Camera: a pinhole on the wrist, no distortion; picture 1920 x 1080 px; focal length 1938.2 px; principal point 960.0 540.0 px. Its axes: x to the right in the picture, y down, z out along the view. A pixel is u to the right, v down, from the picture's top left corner.
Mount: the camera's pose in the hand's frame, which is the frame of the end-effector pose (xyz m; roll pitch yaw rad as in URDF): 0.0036 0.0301 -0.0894 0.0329 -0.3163 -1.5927
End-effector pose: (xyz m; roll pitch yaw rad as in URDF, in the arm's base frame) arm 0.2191 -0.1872 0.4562 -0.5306 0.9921 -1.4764
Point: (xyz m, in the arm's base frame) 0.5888 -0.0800 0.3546
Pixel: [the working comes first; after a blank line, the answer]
In the camera's frame: -0.2816 0.0436 0.2813

outside the picture
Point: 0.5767 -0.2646 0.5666
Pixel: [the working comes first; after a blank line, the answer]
In the camera's frame: -0.0590 -0.0252 0.4391

699.4 428.6
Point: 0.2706 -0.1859 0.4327
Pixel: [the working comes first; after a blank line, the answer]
In the camera's frame: 0.0146 0.0211 0.1071

1224.5 922.5
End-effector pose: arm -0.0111 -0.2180 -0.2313 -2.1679 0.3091 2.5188
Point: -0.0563 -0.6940 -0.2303
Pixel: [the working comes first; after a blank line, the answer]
In the camera's frame: 0.3439 -0.2162 0.3910

outside the picture
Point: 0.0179 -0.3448 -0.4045
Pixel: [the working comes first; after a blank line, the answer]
In the camera's frame: 0.0065 -0.0363 0.2833

1004.7 291.6
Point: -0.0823 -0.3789 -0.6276
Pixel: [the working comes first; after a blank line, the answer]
In the camera's frame: -0.0463 0.0944 0.4861

775.3 916.4
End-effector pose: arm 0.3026 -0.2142 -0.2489 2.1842 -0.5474 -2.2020
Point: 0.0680 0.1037 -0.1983
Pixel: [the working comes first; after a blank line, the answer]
In the camera's frame: -0.1524 -0.0708 0.4074

235.0 203.3
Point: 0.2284 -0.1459 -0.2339
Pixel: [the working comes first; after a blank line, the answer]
In the camera's frame: 0.0093 -0.0010 0.1660

1068.6 528.7
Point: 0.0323 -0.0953 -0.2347
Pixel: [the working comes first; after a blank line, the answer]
In the camera's frame: -0.0092 0.0672 0.3558

910.0 905.8
